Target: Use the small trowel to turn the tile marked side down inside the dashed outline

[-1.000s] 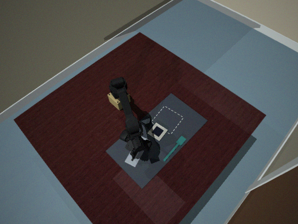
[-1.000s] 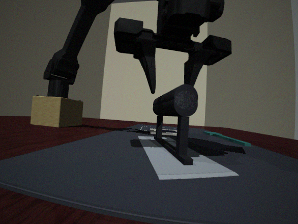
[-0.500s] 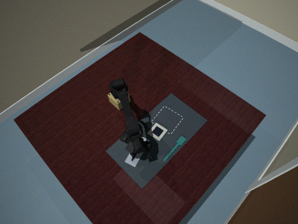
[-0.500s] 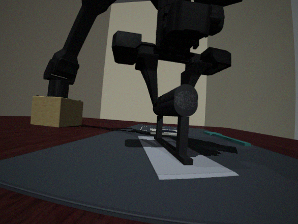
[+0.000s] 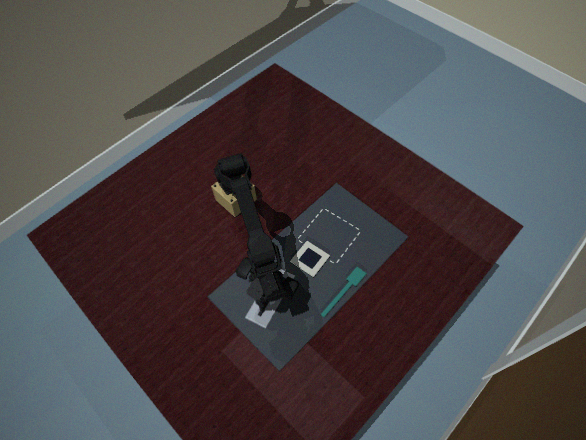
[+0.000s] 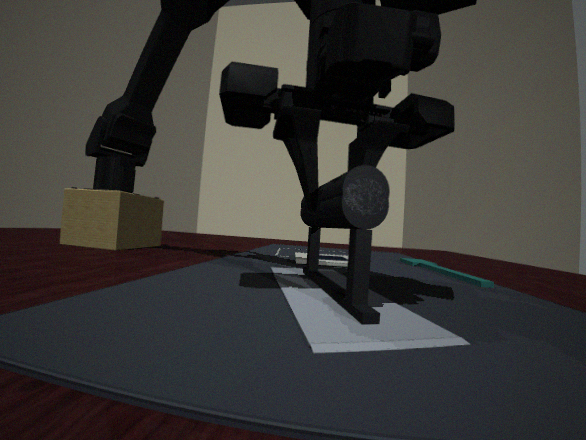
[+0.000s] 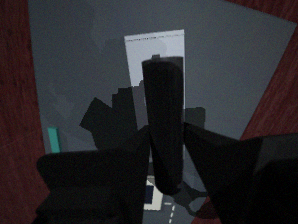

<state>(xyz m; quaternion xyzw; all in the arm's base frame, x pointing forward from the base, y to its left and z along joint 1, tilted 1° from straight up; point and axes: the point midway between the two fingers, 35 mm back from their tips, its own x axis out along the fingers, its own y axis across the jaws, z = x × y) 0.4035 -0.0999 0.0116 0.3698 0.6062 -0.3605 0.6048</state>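
The trowel is 3 cm below my gripper tip, 2 cm to the right of it and 1 cm ahead of it. Also, from my gripper tip: grey mat 17 cm to the left, 8 cm below, 1 cm behind; tile 18 cm to the left, 6 cm below, 3 cm behind; teal flat tool 22 cm to the left, 12 cm ahead, 6 cm below.
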